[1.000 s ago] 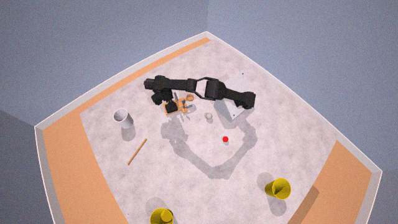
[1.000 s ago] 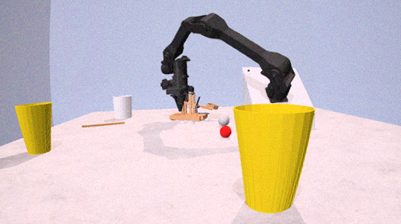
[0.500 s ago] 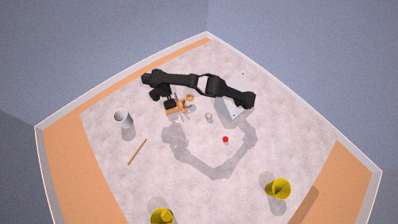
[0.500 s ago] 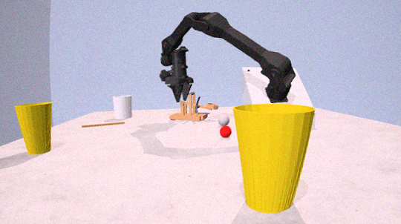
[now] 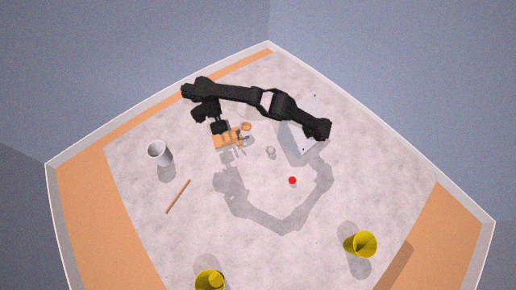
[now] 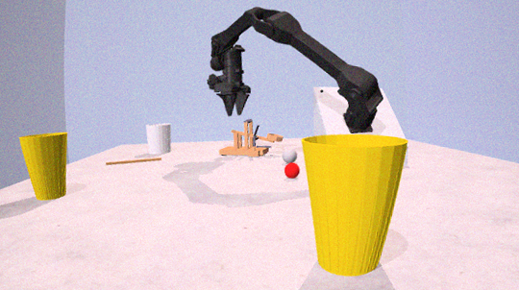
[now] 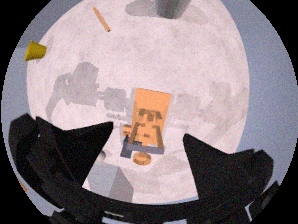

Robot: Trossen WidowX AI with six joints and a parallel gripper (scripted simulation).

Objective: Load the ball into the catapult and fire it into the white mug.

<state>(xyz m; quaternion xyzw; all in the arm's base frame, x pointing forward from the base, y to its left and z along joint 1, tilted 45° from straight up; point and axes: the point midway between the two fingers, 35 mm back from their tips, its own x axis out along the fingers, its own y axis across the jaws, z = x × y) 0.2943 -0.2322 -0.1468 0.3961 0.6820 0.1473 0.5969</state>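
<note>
Now: the red ball 100 mm behind my gripper tip, 370 mm to the left of it and 110 mm below it. From my gripper tip the other things lie so: white mug: 270 mm ahead, 110 mm to the right, 90 mm below; grey ball: 130 mm behind, 200 mm to the left, 100 mm below; wooden catapult: 60 mm behind, 40 mm to the left, 70 mm below.
</note>
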